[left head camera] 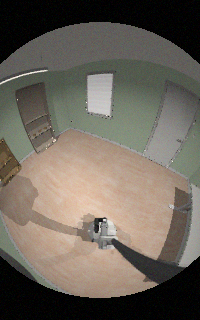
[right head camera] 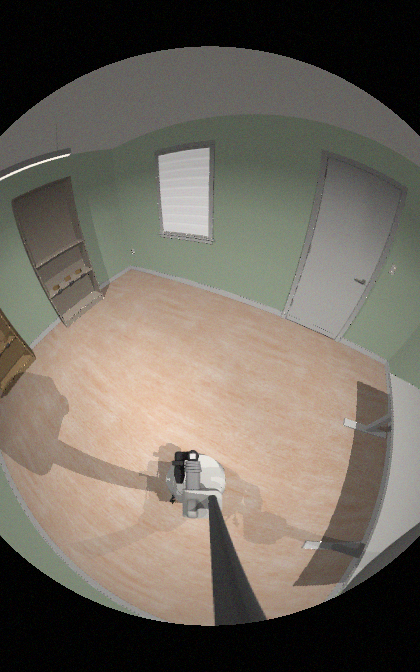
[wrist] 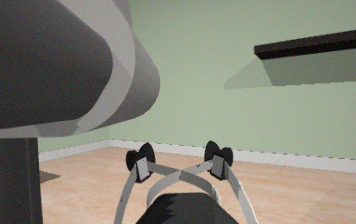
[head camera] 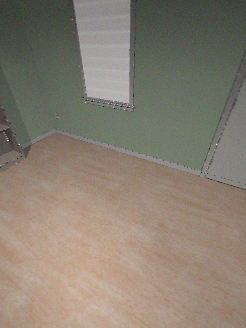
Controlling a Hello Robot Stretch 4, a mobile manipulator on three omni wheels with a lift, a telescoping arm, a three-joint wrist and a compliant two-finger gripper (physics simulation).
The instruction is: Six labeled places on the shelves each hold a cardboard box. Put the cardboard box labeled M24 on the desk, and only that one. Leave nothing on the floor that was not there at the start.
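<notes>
A grey-brown shelf unit (head camera: pixel 10 159) (left head camera: pixel 32 100) (right head camera: pixel 82 308) stands against the left wall. Several small brown shapes (right head camera: pixel 68 278) sit on one of its middle boards; their labels are too small to read, so M24 cannot be picked out. A wooden shelf unit (left head camera: pixel 10 172) (right head camera: pixel 22 357) shows in part at the far left. A pale desk-like top (left head camera: pixel 195 225) (right head camera: pixel 407 435) shows at the right edge, with legs beneath it. My gripper (wrist: pixel 179 154) is open and empty in the wrist view, away from the shelves.
A closed grey door (left head camera: pixel 172 120) (right head camera: pixel 345 240) and a window (head camera: pixel 105 50) (left head camera: pixel 100 94) (right head camera: pixel 185 192) are in the green walls. A dark ledge (wrist: pixel 310 44) juts from the wall in the wrist view. Pale desk feet (right head camera: pixel 350 423) rest on the floor at the right. My round base (right head camera: pixel 212 472) stands on the wooden floor.
</notes>
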